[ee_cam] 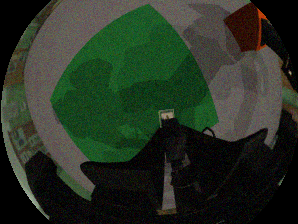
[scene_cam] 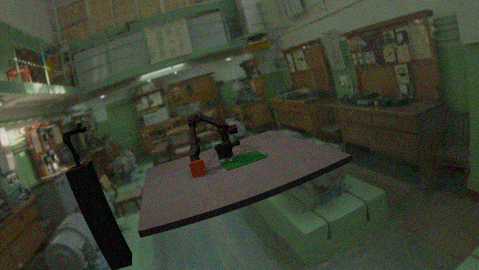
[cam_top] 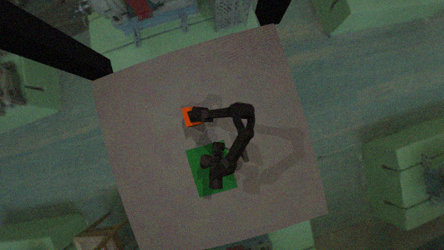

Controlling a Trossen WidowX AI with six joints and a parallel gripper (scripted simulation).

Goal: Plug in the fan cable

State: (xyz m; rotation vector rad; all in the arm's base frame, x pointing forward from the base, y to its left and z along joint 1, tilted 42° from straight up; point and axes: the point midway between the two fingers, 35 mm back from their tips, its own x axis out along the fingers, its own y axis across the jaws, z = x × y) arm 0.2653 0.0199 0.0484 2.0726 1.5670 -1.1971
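Right now my gripper tip is 70 mm short of the green board, 60 mm to the left of it and 50 mm above it. Also, from my gripper tip: dark fan plug: 10 mm to the left, 10 mm above; dark fan: 140 mm to the left, 20 mm above.
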